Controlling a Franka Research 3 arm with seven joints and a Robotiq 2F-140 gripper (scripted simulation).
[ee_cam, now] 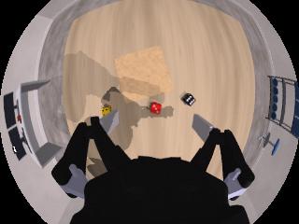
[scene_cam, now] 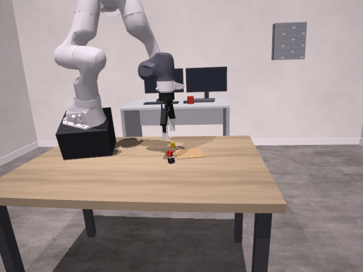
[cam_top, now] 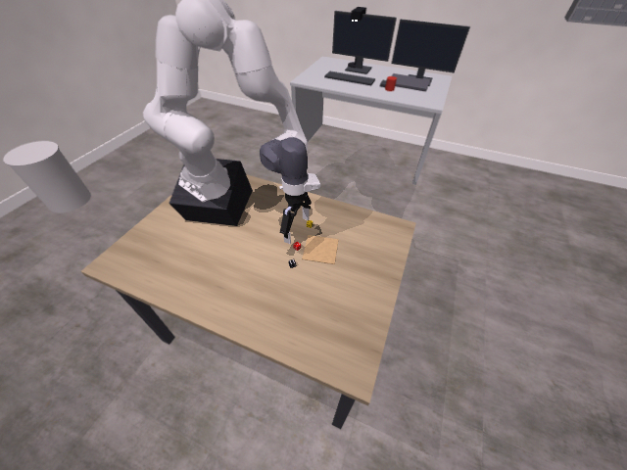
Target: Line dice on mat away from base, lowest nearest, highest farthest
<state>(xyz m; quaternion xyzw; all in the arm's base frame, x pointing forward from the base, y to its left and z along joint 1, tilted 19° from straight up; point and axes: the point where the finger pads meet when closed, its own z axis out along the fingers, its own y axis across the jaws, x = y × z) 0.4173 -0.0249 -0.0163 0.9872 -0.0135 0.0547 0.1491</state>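
Right now the red die is 11 cm below my hand. The rest, counted from my hand: yellow die: 14 cm to the left, 11 cm below, 1 cm behind; black die: 11 cm below, 9 cm to the right, 2 cm ahead; tan mat: 12 cm below, 9 cm ahead, 4 cm to the left.
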